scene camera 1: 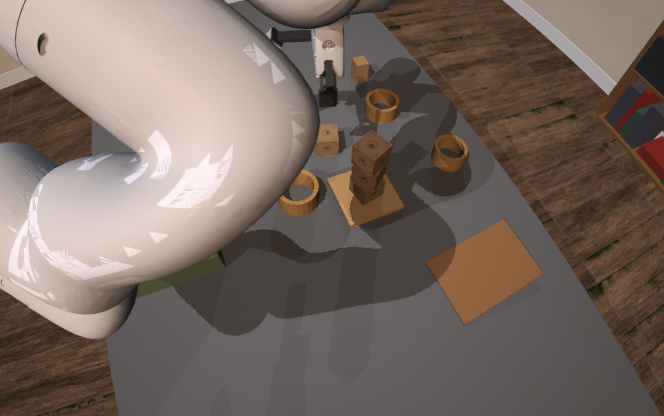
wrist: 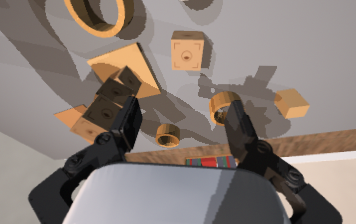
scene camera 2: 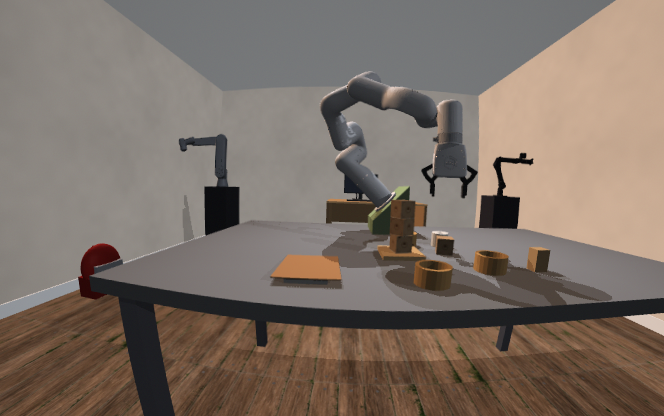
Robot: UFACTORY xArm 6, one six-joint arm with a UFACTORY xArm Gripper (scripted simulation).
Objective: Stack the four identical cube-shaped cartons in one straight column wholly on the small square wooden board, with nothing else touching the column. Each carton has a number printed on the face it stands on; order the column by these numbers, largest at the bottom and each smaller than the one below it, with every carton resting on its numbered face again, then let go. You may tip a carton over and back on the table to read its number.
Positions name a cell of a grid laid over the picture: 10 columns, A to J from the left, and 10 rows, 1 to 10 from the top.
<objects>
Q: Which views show my gripper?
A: Scene camera 1, the wrist view and scene camera 2: all of them.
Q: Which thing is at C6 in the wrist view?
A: A carton.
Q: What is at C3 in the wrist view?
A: A small square wooden board.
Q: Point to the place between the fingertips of my gripper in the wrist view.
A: F5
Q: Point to a carton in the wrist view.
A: At F3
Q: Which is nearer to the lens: the carton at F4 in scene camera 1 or the larger flat wooden board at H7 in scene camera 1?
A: The carton.
</objects>
